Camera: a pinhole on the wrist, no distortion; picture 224 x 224 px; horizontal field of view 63.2 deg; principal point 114.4 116.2 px. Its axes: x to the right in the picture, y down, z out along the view. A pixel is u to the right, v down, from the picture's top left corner.
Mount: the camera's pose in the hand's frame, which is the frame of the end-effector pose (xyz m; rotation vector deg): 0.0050 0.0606 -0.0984 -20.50 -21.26 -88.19
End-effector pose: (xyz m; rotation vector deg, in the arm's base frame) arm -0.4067 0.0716 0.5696 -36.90 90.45 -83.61
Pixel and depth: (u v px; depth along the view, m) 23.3 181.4 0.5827
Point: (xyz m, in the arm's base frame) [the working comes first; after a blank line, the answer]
In the camera's frame: -0.2916 0.2087 0.5827

-0.1537 -0.1506 -0.0273
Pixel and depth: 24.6 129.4 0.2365
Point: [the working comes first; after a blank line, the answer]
In the camera's frame: -0.1167 0.0171 0.2365

-0.3159 0.0718 0.3064
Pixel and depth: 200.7 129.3 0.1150
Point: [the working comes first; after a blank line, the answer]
In the camera's frame: 0.0545 0.0083 0.1150

-0.3766 0.0578 0.5070
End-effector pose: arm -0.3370 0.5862 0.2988 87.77 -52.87 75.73
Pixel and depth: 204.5 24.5 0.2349
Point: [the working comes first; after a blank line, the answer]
In the camera's frame: 0.1163 -0.1183 0.2349

-0.3589 0.4108 0.1876
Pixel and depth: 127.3 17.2 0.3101
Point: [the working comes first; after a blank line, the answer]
In the camera's frame: 0.0220 -0.1686 0.3101

-0.4685 0.3480 0.1542
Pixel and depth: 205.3 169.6 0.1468
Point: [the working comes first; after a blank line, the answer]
In the camera's frame: 0.0733 0.0431 0.1468

-0.3649 0.5043 0.3515
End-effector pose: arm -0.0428 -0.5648 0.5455 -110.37 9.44 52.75
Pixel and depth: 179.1 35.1 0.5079
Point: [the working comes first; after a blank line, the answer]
In the camera's frame: 0.1805 -0.2263 0.5079

-0.4921 -0.3382 0.4943
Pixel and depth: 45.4 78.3 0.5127
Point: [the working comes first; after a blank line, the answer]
In the camera's frame: -0.1943 -0.1067 0.5127

-0.4791 -0.6184 0.2183
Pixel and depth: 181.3 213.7 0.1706
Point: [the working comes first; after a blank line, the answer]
In the camera's frame: 0.0627 0.0914 0.1706

-0.0579 -0.5167 0.4043
